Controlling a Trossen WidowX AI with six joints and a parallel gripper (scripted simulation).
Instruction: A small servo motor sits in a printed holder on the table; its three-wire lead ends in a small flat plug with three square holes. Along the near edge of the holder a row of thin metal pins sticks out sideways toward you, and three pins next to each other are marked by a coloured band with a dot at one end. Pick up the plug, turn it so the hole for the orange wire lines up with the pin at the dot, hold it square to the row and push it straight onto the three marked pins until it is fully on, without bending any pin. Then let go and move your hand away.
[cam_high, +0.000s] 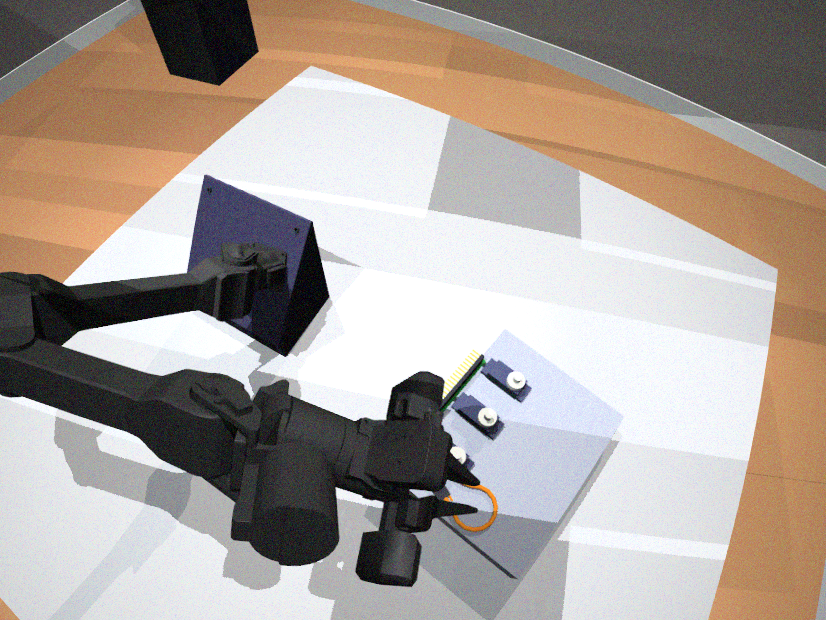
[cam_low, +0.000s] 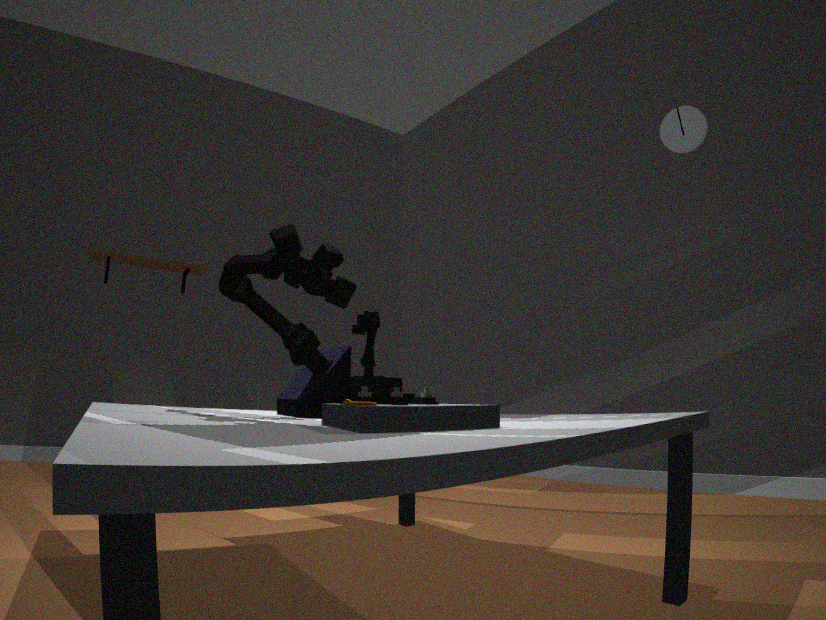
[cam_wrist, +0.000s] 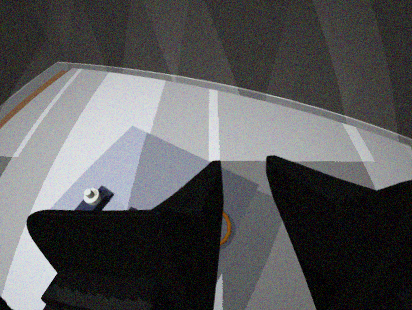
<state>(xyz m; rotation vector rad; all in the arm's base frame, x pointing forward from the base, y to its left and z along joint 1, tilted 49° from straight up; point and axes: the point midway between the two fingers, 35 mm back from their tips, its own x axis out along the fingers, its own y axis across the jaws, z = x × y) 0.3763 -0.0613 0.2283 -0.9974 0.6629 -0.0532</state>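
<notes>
Now: the blue mark 80 mm behind my gripper tip, 110 mm to the left of it and 190 mm below it. The rest, counted from my gripper tip: printed holder: 90 mm ahead, 120 mm to the left, 240 mm below; then servo: 20 mm behind, 150 mm to the left, 220 mm below.
</notes>
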